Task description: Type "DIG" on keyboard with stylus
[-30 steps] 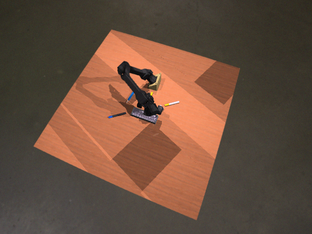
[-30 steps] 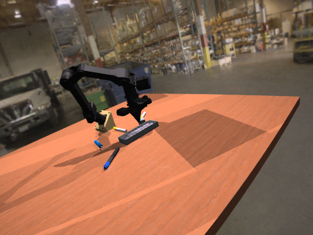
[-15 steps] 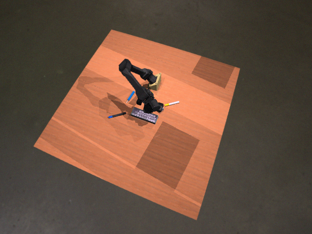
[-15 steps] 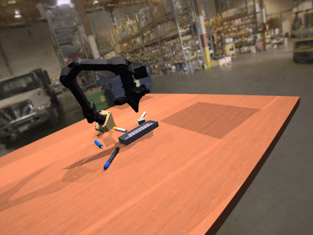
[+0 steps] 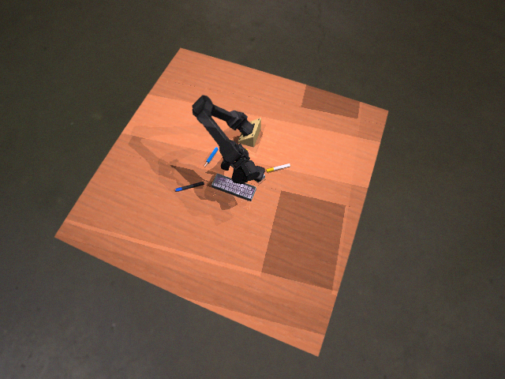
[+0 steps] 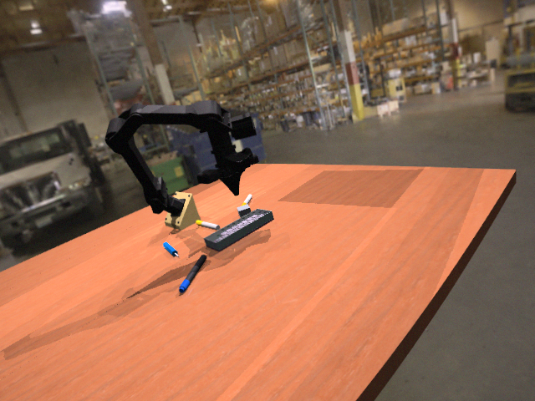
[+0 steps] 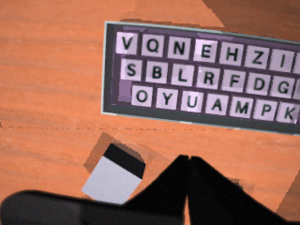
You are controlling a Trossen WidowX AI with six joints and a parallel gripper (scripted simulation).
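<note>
The blue stylus lies 210 mm to the right of my gripper tip, 100 mm behind it and 90 mm below it. Round my gripper tip: D key (80 mm below, 60 mm to the right, 20 mm ahead); then grey cube (80 mm below, 60 mm to the left, 60 mm behind); then black pen (280 mm to the right, 90 mm below, 80 mm ahead).
</note>
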